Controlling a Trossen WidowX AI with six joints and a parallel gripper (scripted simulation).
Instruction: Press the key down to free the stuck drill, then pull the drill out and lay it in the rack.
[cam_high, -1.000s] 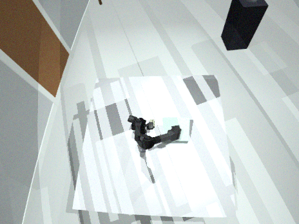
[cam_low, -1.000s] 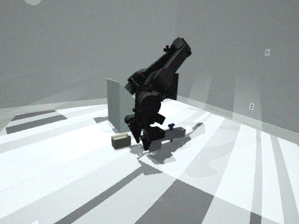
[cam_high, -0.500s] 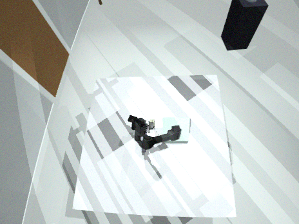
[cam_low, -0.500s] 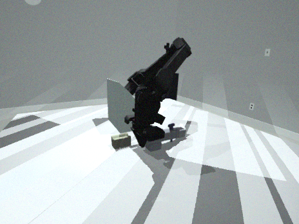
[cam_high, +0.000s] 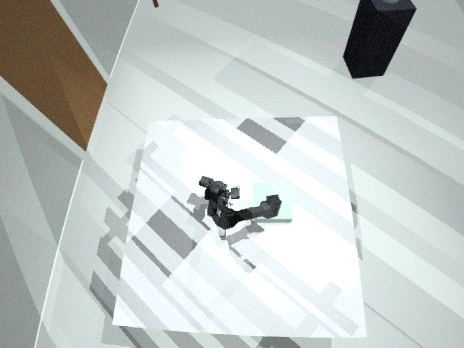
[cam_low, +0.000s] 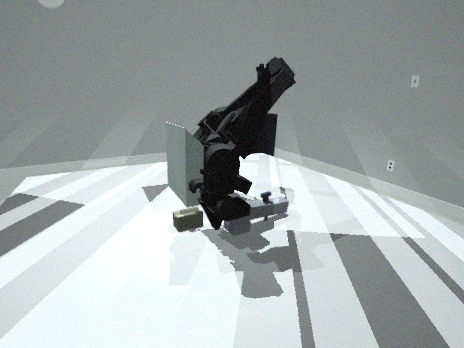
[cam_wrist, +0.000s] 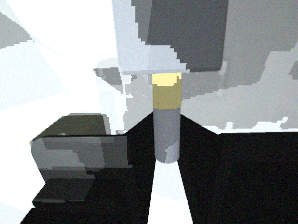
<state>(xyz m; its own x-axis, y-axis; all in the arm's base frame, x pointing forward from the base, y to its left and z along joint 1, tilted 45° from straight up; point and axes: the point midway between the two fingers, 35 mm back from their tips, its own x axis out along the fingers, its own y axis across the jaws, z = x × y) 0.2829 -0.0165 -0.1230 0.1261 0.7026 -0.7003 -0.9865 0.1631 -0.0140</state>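
My gripper tip is now 50 mm to the right of the drill, 30 mm below it and 10 mm short of it. The rest, counted from my gripper tip: small blue key: 150 mm to the left, 30 mm above, 20 mm ahead; rack: 80 mm behind, 30 mm to the right; grey housing: 120 mm to the left, 10 mm ahead, 10 mm above.
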